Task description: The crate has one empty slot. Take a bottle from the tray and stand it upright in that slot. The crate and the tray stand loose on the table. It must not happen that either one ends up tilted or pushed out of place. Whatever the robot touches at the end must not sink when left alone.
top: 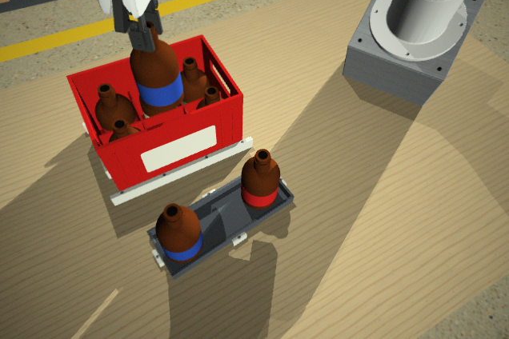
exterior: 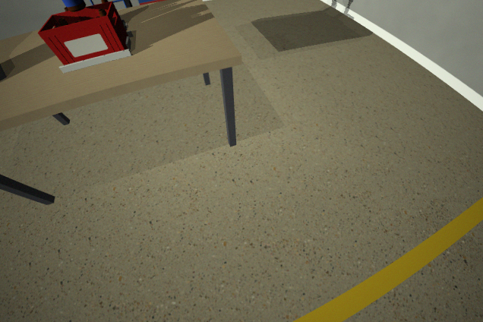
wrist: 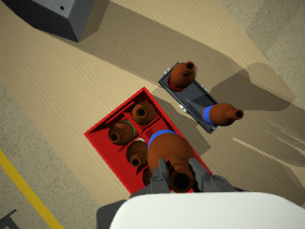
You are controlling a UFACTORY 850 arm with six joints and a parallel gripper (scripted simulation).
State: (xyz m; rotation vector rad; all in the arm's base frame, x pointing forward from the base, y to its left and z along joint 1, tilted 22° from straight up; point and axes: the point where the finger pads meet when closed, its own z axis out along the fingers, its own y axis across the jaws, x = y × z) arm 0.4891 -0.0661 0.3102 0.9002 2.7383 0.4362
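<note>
Right now my hand is 25 cm above the red crate and 4 cm to the left of it. Also, from my hand: grey tray: 32 cm below, 18 cm to the left, 4 cm behind; then blue-banded bottle: 25 cm below, 20 cm to the left, 5 cm ahead.
</note>
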